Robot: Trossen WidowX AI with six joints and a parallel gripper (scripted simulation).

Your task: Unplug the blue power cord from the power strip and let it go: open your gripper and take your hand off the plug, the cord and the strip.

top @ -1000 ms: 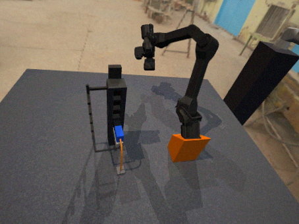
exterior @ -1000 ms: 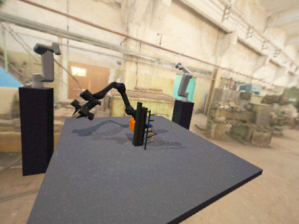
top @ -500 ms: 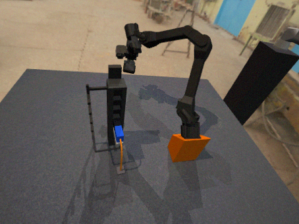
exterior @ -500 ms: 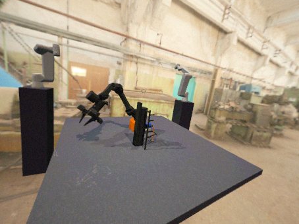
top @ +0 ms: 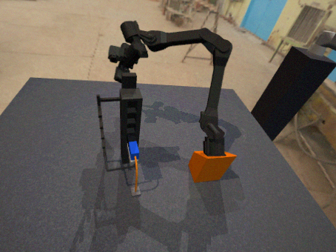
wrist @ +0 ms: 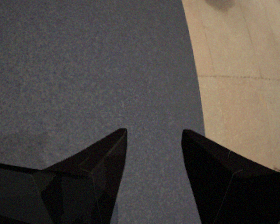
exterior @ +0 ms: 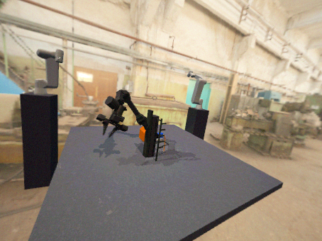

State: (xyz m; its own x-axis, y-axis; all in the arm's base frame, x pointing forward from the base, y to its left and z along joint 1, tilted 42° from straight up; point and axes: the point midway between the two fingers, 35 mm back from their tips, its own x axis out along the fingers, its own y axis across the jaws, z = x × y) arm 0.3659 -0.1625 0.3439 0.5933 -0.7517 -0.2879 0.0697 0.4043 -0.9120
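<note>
The blue plug lies 11 cm behind my gripper tip, 37 cm to the left of it and 4 cm below it.
</note>
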